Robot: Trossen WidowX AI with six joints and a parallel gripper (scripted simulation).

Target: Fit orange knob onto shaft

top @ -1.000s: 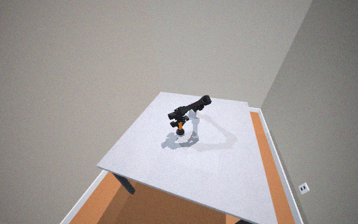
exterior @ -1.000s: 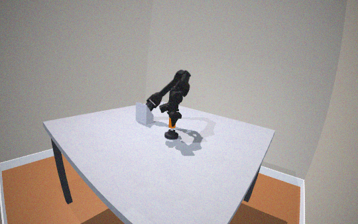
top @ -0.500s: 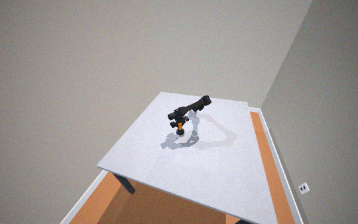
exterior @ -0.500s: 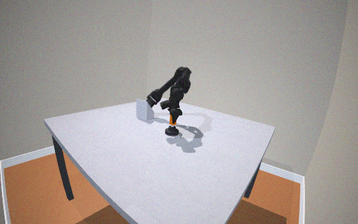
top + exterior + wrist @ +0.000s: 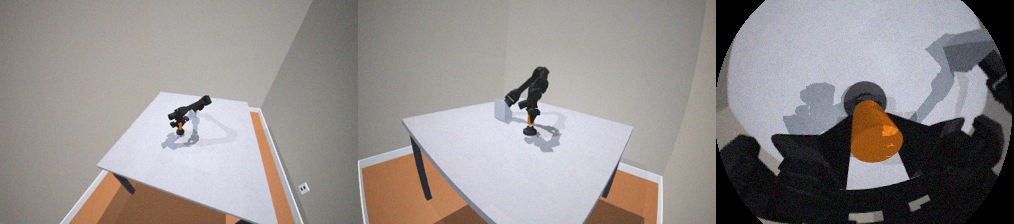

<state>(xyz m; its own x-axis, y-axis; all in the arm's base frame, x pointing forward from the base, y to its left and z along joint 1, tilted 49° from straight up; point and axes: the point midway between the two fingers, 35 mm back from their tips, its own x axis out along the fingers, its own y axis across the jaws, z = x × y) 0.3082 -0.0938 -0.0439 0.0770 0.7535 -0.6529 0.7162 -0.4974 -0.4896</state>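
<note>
My gripper tip is 30 mm below the orange knob. The rest, counted from my gripper tip: round pedestal (40 mm below).
</note>
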